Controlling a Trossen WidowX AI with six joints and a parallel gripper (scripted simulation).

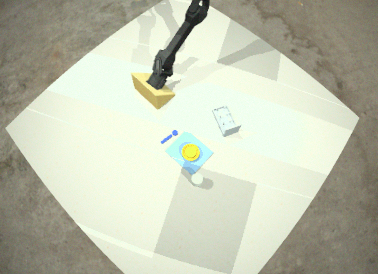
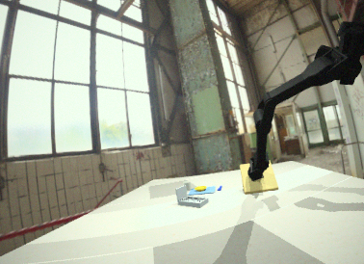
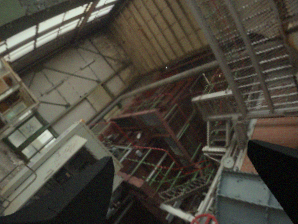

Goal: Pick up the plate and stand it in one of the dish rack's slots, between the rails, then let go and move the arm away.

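Right now my gripper tip is 590 mm short of the yellow plate, 500 mm to the left of it and 520 mm above it. The rest, counted from my gripper tip: grey dish rack (630 mm ahead, 290 mm to the right, 520 mm below); blue utensil (480 mm ahead, 490 mm to the right, 530 mm below); light blue mat (580 mm ahead, 500 mm to the right, 540 mm below).
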